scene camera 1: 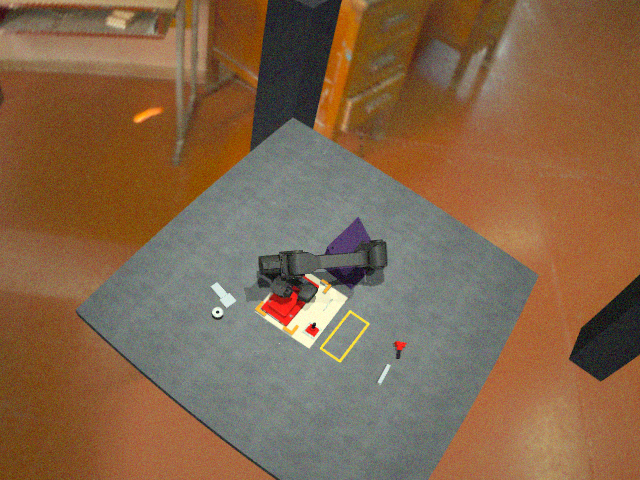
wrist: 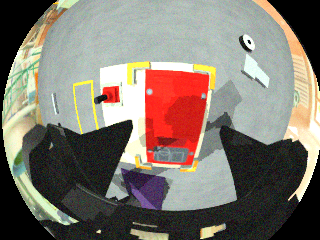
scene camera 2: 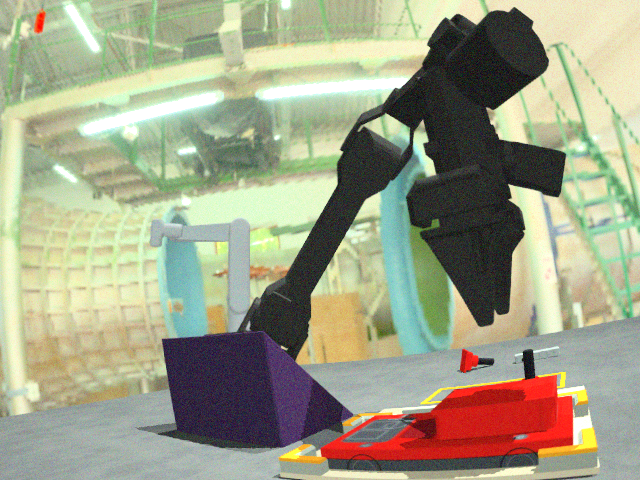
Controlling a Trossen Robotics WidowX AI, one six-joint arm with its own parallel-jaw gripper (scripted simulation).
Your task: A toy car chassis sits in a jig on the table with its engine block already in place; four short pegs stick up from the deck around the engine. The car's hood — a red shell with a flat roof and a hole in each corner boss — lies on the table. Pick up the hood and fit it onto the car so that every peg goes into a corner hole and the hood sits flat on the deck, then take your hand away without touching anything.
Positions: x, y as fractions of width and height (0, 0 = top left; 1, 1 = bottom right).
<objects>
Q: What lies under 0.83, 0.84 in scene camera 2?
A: A red hood.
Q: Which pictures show my gripper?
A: Scene camera 1, the wrist view and scene camera 2: all of them.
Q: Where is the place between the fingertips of my gripper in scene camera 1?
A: At 0.45, 0.61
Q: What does my gripper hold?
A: Nothing.
</objects>
